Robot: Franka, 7 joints.
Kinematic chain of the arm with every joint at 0, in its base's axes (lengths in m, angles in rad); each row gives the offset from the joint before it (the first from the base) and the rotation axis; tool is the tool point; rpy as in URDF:
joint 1: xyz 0 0 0.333 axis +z
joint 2: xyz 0 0 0 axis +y
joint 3: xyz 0 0 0.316 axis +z
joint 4: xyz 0.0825 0 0 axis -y
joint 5: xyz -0.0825 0 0.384 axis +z
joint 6: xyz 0 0 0 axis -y
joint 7: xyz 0.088 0 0 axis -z
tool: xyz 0 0 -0.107 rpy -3.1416 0 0
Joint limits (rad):
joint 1: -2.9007..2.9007
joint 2: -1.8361..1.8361
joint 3: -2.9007..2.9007
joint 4: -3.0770..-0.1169
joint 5: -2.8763..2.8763
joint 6: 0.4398..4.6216
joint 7: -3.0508..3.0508
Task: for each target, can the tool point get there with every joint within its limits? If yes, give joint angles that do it. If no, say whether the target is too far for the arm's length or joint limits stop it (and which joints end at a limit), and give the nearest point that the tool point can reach.
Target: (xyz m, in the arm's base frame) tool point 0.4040 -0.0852 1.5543
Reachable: no: too far | nearest point 0.2688 -0.0567 1.1457 | short by 0.431 m
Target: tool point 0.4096 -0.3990 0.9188
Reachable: yes | joints -0.8829 0.5064 -0.1288 -0.3540 1.2299 1.6932 0.9998
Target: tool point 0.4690 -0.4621 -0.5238
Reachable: no: too far | nearest point 0.3817 -0.3761 -0.2969 | short by 0.258 m
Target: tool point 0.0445 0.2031 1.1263
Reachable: yes | joints 1.8800 -0.2248 -0.1261 -0.6665 2.2181 3.0170 -2.2319
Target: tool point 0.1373 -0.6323 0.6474
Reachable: yes | joints -1.9950 0.3862 1.0304 -1.3383 1.7138 3.4224 -1.9140
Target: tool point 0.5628 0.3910 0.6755
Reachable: yes | joints 0.3016 1.4257 2.0844 -0.5649 1.0610 1.2778 1.9150
